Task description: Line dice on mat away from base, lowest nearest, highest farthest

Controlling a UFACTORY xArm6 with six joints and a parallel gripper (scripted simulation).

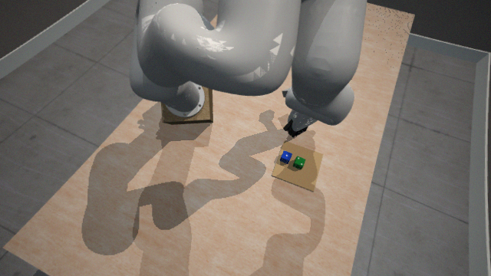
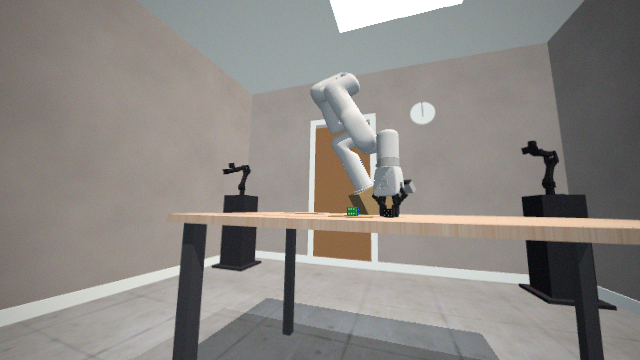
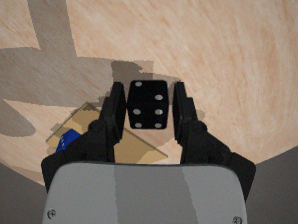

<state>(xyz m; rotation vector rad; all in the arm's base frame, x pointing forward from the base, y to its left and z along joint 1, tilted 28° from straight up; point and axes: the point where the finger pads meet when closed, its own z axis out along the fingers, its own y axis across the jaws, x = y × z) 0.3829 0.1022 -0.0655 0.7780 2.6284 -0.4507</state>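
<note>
Right now my hand is 1 cm above the black die. From my hand the other things lie so: tan mat 12 cm to the right, 4 cm ahead, 2 cm below; then green die 12 cm to the right, 4 cm ahead; then blue die 12 cm to the right.
</note>
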